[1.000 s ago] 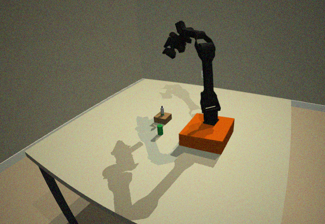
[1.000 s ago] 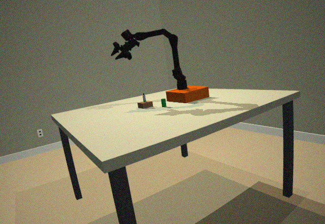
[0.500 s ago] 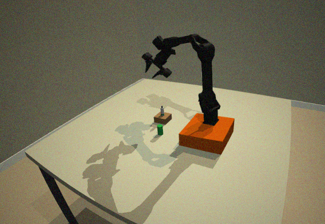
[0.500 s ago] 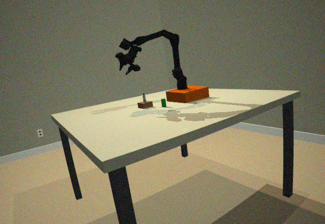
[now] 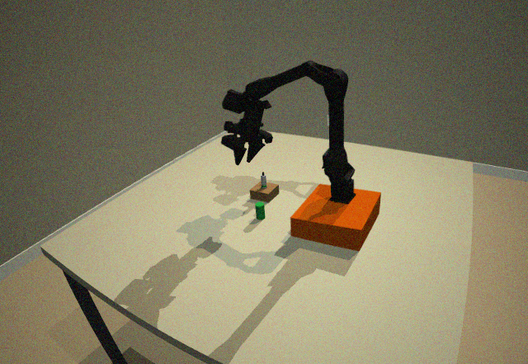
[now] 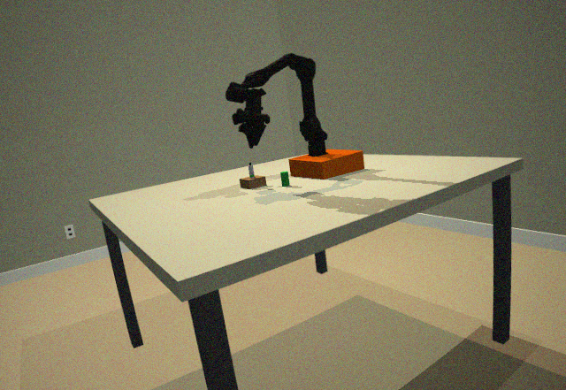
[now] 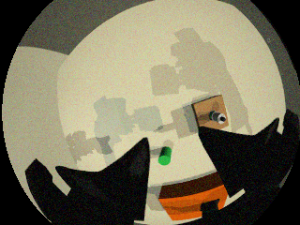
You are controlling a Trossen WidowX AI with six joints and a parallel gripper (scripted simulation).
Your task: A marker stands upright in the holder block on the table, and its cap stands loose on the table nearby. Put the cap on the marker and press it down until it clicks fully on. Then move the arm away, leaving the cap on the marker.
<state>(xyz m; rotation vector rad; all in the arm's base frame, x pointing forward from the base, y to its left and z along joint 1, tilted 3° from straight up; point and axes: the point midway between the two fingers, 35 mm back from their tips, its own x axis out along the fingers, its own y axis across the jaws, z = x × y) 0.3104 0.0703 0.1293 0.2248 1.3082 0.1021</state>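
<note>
Right now my gripper tip is 13 cm above the green marker cap, 9 cm past it and 4 cm to the right of it.
</note>
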